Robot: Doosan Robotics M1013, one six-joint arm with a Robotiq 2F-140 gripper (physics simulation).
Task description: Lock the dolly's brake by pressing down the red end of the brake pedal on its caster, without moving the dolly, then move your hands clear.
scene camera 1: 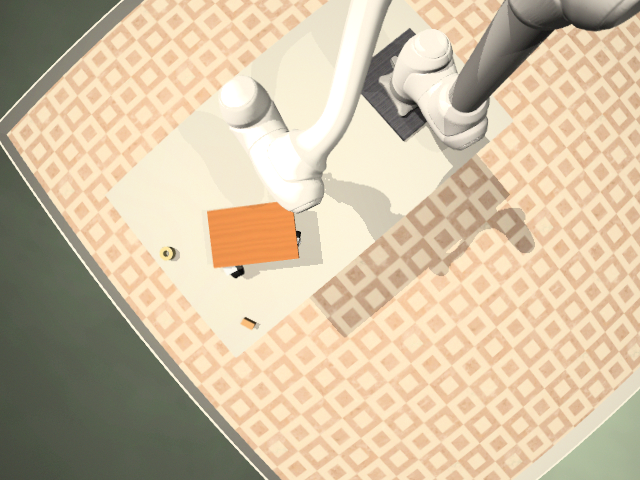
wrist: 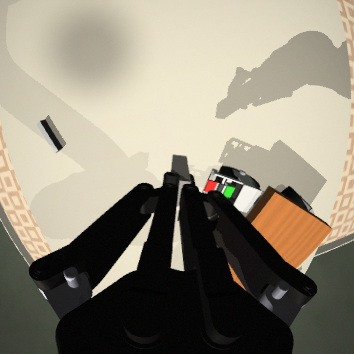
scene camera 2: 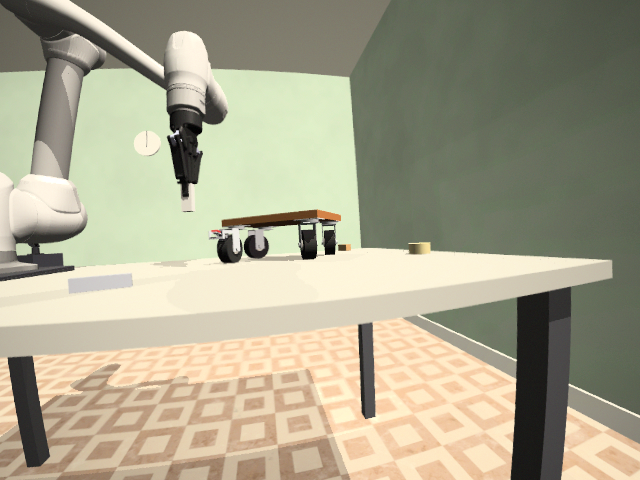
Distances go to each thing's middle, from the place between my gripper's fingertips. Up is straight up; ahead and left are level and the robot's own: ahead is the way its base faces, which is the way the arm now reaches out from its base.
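A grey bar (scene camera 2: pixel 103 282) is 260 mm to the right of my hand and 130 mm below it. As for the dolly (scene camera 1: pixel 260 233), I find it 170 mm to the left of my hand, 190 mm ahead of it and 80 mm below it.
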